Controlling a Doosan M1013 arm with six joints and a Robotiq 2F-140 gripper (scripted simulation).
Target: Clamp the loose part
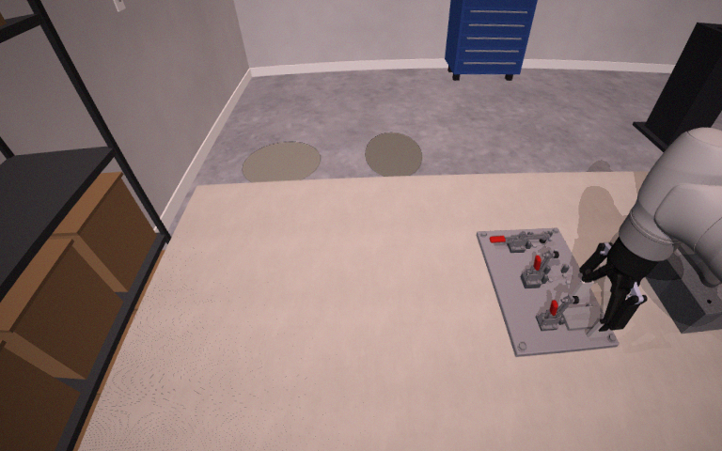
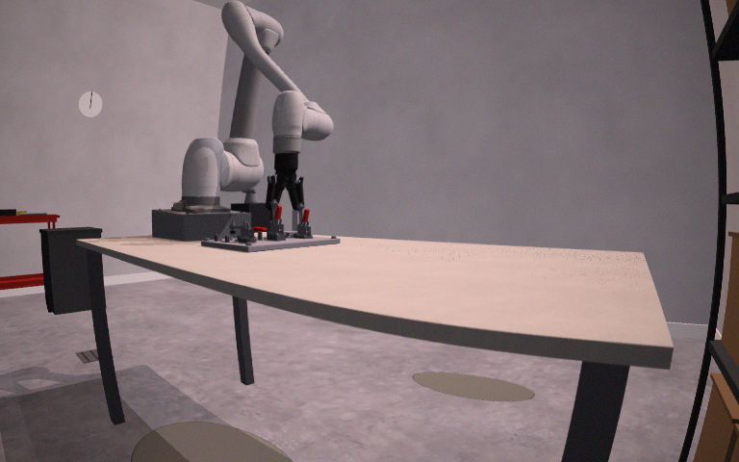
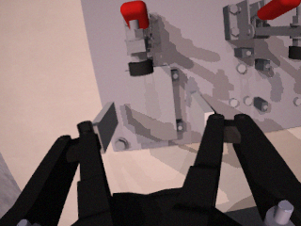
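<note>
The loose part is 30 mm below my hand. Round my hand: grey fixture plate: 110 mm to the right, 50 mm below, 50 mm ahead; then toggle clamp: 220 mm to the right, 80 mm ahead, 10 mm below.
</note>
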